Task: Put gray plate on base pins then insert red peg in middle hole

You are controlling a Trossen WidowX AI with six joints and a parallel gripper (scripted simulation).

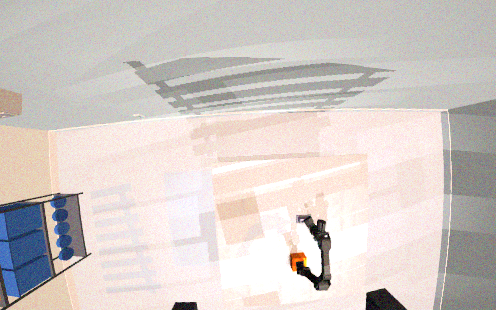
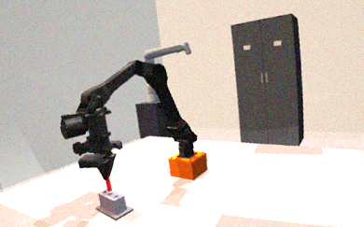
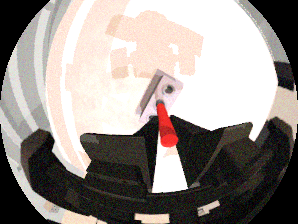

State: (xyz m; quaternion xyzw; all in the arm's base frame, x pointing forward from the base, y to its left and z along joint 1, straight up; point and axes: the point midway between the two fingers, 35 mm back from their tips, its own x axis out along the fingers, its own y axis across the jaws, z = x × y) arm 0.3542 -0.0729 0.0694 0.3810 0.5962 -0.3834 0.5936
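Now: gripper tip right at the red peg. Also, from my gripper tip: gray plate (7 cm below); then base (10 cm below).
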